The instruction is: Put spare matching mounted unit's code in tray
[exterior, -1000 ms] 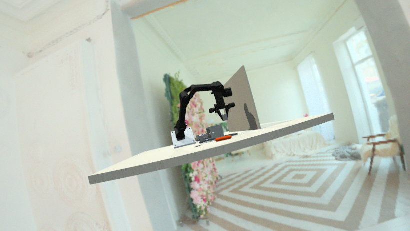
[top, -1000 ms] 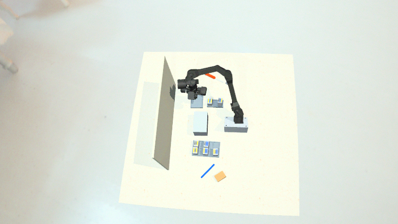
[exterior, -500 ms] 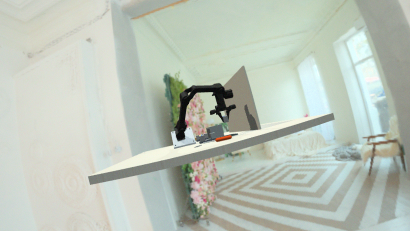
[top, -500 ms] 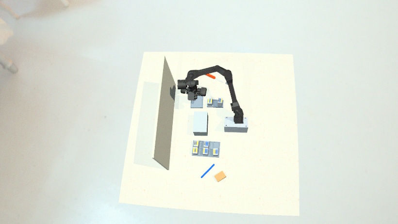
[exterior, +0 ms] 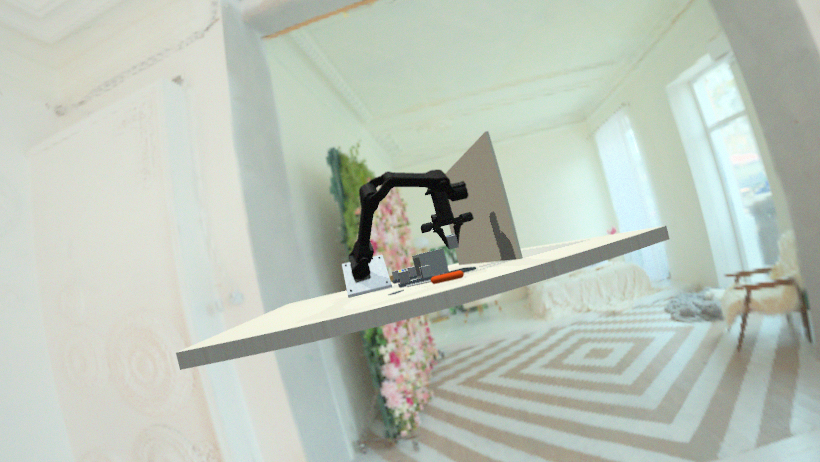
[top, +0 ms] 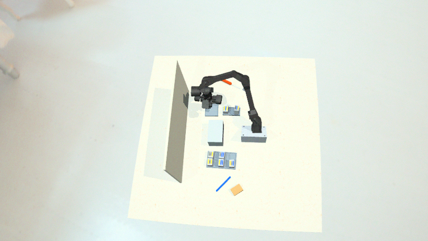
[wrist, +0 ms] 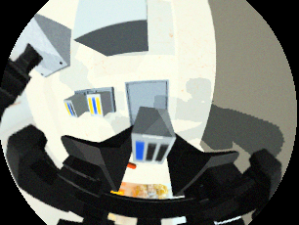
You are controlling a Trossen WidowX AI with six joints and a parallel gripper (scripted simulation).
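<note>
My gripper tip is now 9 cm above the tray and 1 cm past it. Also, from my gripper tip: mounted unit 22 cm to the left, 5 cm below, 4 cm behind; then blue pen 56 cm to the left, 9 cm below, 9 cm behind; then grey panel 20 cm to the left, 19 cm ahead, 13 cm above.
</note>
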